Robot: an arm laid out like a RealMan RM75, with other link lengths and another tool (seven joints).
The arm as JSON. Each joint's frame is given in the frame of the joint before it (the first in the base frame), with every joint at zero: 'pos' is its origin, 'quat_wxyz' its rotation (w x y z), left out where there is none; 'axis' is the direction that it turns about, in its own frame. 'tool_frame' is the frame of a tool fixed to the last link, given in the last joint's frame.
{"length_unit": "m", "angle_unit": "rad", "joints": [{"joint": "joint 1", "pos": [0.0, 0.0, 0.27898], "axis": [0.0, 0.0, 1.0]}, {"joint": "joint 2", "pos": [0.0, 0.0, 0.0], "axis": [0.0, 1.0, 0.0]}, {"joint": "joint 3", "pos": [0.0, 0.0, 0.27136], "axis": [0.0, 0.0, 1.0]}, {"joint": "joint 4", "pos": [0.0, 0.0, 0.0], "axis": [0.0, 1.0, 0.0]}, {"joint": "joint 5", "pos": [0.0, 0.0, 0.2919], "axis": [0.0, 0.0, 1.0]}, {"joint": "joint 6", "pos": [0.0, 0.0, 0.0], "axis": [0.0, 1.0, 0.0]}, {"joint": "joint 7", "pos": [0.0, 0.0, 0.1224], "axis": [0.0, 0.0, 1.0]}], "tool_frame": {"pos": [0.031, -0.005, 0.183], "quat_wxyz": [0.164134, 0.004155, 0.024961, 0.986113]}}
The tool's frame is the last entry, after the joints.
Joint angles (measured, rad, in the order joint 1, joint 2, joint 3, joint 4, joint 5, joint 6, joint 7), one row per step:
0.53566, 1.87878, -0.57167, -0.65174, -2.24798, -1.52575, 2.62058
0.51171, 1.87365, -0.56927, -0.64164, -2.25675, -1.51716, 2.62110
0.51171, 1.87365, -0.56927, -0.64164, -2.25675, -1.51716, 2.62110
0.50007, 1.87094, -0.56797, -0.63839, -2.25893, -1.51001, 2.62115
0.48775, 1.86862, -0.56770, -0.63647, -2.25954, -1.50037, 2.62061
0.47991, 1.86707, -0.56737, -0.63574, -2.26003, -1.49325, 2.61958
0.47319, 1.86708, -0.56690, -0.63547, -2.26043, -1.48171, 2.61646
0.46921, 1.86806, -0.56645, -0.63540, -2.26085, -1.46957, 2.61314
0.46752, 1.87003, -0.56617, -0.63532, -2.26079, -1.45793, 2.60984
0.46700, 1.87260, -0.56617, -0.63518, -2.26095, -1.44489, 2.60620
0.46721, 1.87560, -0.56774, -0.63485, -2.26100, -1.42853, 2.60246
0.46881, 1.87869, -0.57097, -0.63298, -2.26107, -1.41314, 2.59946
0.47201, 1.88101, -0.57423, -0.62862, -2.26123, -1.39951, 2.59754
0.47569, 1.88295, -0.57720, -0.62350, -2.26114, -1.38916, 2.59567
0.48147, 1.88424, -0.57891, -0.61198, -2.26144, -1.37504, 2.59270
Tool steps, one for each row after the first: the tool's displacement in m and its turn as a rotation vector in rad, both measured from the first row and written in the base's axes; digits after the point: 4 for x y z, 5 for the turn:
0.0159, -0.0099, 0.0003, -0.00004, -0.00777, -0.03518
0.0159, -0.0099, 0.0003, -0.00004, -0.00777, -0.03518
0.0237, -0.0134, 0.0015, 0.00463, -0.01296, -0.05168
0.0318, -0.0164, 0.0029, 0.01186, -0.01974, -0.06774
0.0372, -0.0181, 0.0041, 0.01758, -0.02534, -0.07746
0.0426, -0.0185, 0.0050, 0.02638, -0.03323, -0.08534
0.0468, -0.0178, 0.0054, 0.03523, -0.04089, -0.09041
0.0495, -0.0163, 0.0052, 0.04337, -0.04713, -0.09292
0.0519, -0.0142, 0.0048, 0.05186, -0.05408, -0.09440
0.0545, -0.0114, 0.0041, 0.06130, -0.06315, -0.09569
0.0564, -0.0088, 0.0025, 0.06771, -0.07105, -0.09617
0.0573, -0.0063, 0.0004, 0.07166, -0.07659, -0.09673
0.0575, -0.0044, -0.0019, 0.07329, -0.07975, -0.09626
0.0579, -0.0020, -0.0053, 0.07516, -0.08190, -0.09775

